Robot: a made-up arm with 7 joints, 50 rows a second.
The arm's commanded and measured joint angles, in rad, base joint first. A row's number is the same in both.
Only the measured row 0 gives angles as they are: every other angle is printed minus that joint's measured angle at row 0.
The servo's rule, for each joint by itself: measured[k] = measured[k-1] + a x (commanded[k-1-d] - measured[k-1]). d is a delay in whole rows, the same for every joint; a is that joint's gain. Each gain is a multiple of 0.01, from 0.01 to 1. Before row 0 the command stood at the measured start. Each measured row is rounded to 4 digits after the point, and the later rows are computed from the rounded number. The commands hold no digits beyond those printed.
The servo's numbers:
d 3
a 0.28 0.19 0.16 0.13 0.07 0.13 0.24
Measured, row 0: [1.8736 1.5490 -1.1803 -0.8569 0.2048 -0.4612 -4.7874]
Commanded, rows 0 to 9: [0.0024 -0.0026 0.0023 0.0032 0.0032 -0.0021 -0.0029]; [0.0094 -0.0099 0.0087 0.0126 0.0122 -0.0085 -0.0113]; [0.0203 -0.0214 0.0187 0.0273 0.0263 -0.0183 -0.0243]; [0.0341 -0.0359 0.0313 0.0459 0.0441 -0.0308 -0.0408]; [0.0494 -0.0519 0.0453 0.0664 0.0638 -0.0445 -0.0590]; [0.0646 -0.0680 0.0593 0.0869 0.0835 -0.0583 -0.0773]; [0.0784 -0.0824 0.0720 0.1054 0.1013 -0.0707 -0.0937]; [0.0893 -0.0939 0.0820 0.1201 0.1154 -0.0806 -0.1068]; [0.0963 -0.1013 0.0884 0.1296 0.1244 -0.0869 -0.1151]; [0.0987 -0.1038 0.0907 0.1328 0.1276 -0.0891 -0.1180]
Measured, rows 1 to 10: [0.0000 0.0000 0.0000 0.0000 0.0000 0.0000 0.0000]; [0.0000 0.0000 0.0000 0.0000 0.0000 0.0000 0.0000]; [0.0000 0.0000 0.0000 0.0000 0.0000 0.0000 0.0000]; [0.0007 -0.0005 0.0004 0.0004 0.0002 -0.0003 -0.0007]; [0.0031 -0.0023 0.0017 0.0020 0.0010 -0.0014 -0.0032]; [0.0079 -0.0059 0.0044 0.0053 0.0028 -0.0036 -0.0083]; [0.0152 -0.0116 0.0087 0.0106 0.0057 -0.0071 -0.0161]; [0.0248 -0.0193 0.0146 0.0179 0.0098 -0.0120 -0.0264]; [0.0359 -0.0286 0.0218 0.0269 0.0150 -0.0180 -0.0386]; [0.0478 -0.0388 0.0298 0.0371 0.0210 -0.0249 -0.0518]
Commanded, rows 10 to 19: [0.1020 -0.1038 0.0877 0.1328 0.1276 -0.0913 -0.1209]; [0.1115 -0.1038 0.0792 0.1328 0.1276 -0.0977 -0.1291]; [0.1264 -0.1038 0.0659 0.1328 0.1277 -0.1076 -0.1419]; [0.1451 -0.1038 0.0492 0.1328 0.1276 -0.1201 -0.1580]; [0.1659 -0.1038 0.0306 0.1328 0.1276 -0.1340 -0.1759]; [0.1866 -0.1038 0.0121 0.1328 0.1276 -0.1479 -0.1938]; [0.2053 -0.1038 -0.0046 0.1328 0.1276 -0.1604 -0.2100]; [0.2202 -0.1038 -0.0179 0.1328 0.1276 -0.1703 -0.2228]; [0.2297 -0.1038 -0.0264 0.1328 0.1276 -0.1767 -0.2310]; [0.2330 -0.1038 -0.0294 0.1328 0.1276 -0.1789 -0.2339]
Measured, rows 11 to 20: [0.0594 -0.0493 0.0382 0.0479 0.0276 -0.0321 -0.0650]; [0.0697 -0.0592 0.0462 0.0585 0.0344 -0.0392 -0.0770]; [0.0778 -0.0677 0.0533 0.0682 0.0409 -0.0457 -0.0868]; [0.0846 -0.0746 0.0588 0.0766 0.0470 -0.0516 -0.0950]; [0.0921 -0.0801 0.0621 0.0839 0.0526 -0.0576 -0.1032]; [0.1017 -0.0846 0.0627 0.0903 0.0579 -0.0641 -0.1125]; [0.1139 -0.0882 0.0605 0.0958 0.0628 -0.0714 -0.1234]; [0.1285 -0.0912 0.0557 0.1006 0.0673 -0.0795 -0.1360]; [0.1448 -0.0936 0.0487 0.1048 0.0715 -0.0884 -0.1499]; [0.1617 -0.0955 0.0402 0.1084 0.0754 -0.0978 -0.1643]
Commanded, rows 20 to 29: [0.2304 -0.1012 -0.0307 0.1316 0.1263 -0.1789 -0.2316]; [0.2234 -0.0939 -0.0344 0.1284 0.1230 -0.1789 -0.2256]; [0.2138 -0.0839 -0.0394 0.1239 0.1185 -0.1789 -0.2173]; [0.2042 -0.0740 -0.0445 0.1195 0.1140 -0.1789 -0.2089]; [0.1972 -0.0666 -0.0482 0.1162 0.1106 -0.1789 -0.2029]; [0.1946 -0.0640 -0.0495 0.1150 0.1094 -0.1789 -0.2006]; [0.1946 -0.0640 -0.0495 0.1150 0.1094 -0.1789 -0.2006]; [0.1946 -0.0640 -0.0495 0.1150 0.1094 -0.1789 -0.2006]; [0.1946 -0.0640 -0.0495 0.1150 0.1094 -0.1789 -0.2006]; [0.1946 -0.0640 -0.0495 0.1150 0.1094 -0.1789 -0.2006]
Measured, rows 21 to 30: [0.1781 -0.0971 0.0309 0.1116 0.0791 -0.1072 -0.1783]; [0.1925 -0.0984 0.0217 0.1144 0.0825 -0.1162 -0.1909]; [0.2038 -0.0994 0.0135 0.1168 0.0857 -0.1244 -0.2012]; [0.2112 -0.0997 0.0064 0.1187 0.0885 -0.1315 -0.2085]; [0.2146 -0.0986 -0.0001 0.1200 0.0909 -0.1377 -0.2126]; [0.2144 -0.0958 -0.0064 0.1205 0.0928 -0.1431 -0.2137]; [0.2115 -0.0917 -0.0125 0.1204 0.0943 -0.1478 -0.2125]; [0.2075 -0.0869 -0.0182 0.1199 0.0954 -0.1518 -0.2102]; [0.2039 -0.0825 -0.0232 0.1193 0.0964 -0.1553 -0.2079]; [0.2013 -0.0790 -0.0274 0.1187 0.0973 -0.1584 -0.2061]
